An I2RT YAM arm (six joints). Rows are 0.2 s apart.
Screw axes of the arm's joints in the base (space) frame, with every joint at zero. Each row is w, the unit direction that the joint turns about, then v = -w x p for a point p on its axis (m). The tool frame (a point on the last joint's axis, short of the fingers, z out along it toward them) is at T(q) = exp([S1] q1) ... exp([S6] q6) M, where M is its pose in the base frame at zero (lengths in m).
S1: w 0 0 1 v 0 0 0
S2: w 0 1 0 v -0.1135 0 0.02
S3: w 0 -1 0 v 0.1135 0 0.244
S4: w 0 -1 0 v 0.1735 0 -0.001
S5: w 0 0 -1 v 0 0.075 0
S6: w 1 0 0 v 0 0.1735 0
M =
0 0 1 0.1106
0 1 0 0
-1 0 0 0.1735
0 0 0 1
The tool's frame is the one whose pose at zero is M.
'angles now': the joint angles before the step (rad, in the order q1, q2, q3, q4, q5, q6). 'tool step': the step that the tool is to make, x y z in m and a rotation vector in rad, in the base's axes. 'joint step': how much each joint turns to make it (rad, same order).
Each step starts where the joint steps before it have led.
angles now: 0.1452, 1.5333, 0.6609, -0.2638, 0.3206, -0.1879
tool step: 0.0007, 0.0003, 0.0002, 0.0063, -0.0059, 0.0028
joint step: 0.0000, 0.0003, 0.0000, 0.0071, -0.0061, -0.0003
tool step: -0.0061, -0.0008, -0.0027, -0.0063, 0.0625, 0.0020
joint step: -0.0001, 0.0000, 0.0001, -0.0626, -0.0034, -0.0008
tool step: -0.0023, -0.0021, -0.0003, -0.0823, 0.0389, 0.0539
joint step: -0.0001, -0.0002, 0.0000, -0.0234, 0.0514, -0.0822
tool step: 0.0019, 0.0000, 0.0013, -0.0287, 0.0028, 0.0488
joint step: 0.0001, 0.0000, 0.0032, 0.0112, 0.0089, -0.0594
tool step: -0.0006, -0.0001, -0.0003, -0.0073, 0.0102, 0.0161
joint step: -0.0001, -0.0003, -0.0009, -0.0039, -0.0005, -0.0184
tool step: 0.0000, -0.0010, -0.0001, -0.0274, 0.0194, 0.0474
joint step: -0.0033, 0.0005, -0.0001, -0.0006, 0.0046, -0.0602
